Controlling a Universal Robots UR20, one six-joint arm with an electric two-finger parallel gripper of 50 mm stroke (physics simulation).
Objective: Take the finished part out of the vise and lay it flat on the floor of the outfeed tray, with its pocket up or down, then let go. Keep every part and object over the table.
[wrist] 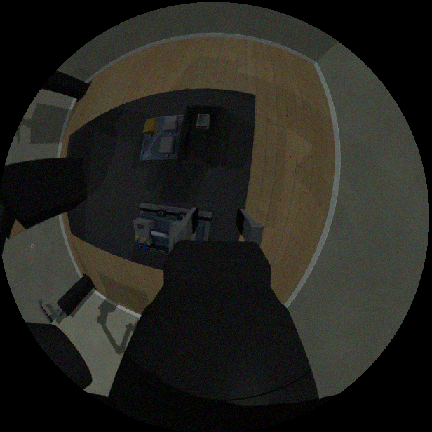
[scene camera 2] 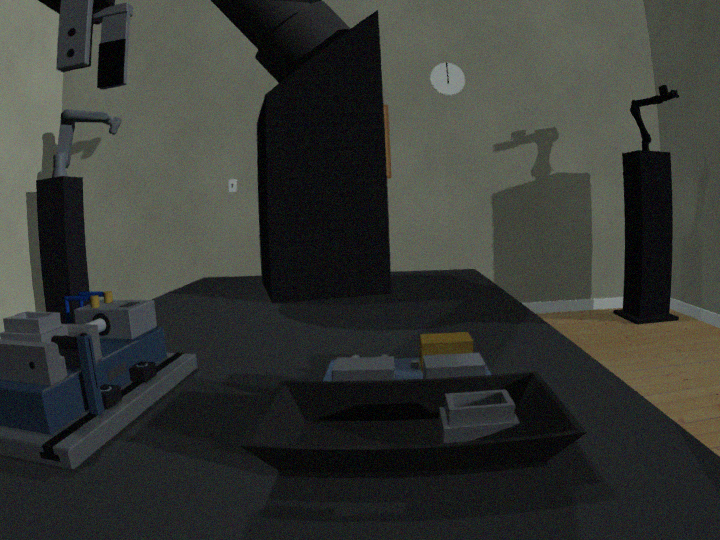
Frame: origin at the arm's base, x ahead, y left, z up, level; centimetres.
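Seen in the pictures: gripper, between the fingertips: (scene camera 2: 94, 77).
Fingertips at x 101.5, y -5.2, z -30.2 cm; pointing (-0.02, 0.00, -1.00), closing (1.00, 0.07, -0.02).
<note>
Offsets run from my fingertips to a thing's middle. "pt": to the spot under its first point.
The vise {dx -17.1, dy -16.0, dz -24.9 cm} (scene camera 2: 43, 406) (wrist: 143, 229) has a blue base and grey jaws. In the scene view, a pale grey part {dx -10.4, dy -15.9, dz -20.1 cm} (scene camera 2: 31, 325) with its pocket up sits in the vise at the left edge; in the wrist view a finger hides that area. My gripper (scene camera 2: 93, 75) (wrist: 217, 215) is open and empty, high above the table and the vise. The outfeed tray (scene camera 2: 360, 452) (wrist: 184, 135) is black with sloping walls. A pale grey part {dx -7.9, dy +26.0, dz -26.9 cm} (scene camera 2: 479, 418) (wrist: 203, 121) lies inside it near one end, pocket up.
A blue plate {dx -24.5, dy +21.3, dz -29.4 cm} (scene camera 2: 407, 369) (wrist: 154, 146) with two grey blocks and a yellow block {dx -28.8, dy +26.0, dz -27.2 cm} (scene camera 2: 446, 344) (wrist: 150, 125) lies beside the tray. A blue upright bar {pt dx -9.2, dy -8.4, dz -23.7 cm} (scene camera 2: 90, 374) stands at the vise's side. A large black pedestal (scene camera 2: 325, 191) stands at the table's far end. Blue hoses with yellow fittings {pt dx -24.5, dy -16.7, dz -19.4 cm} (scene camera 2: 95, 301) rise behind the vise.
</note>
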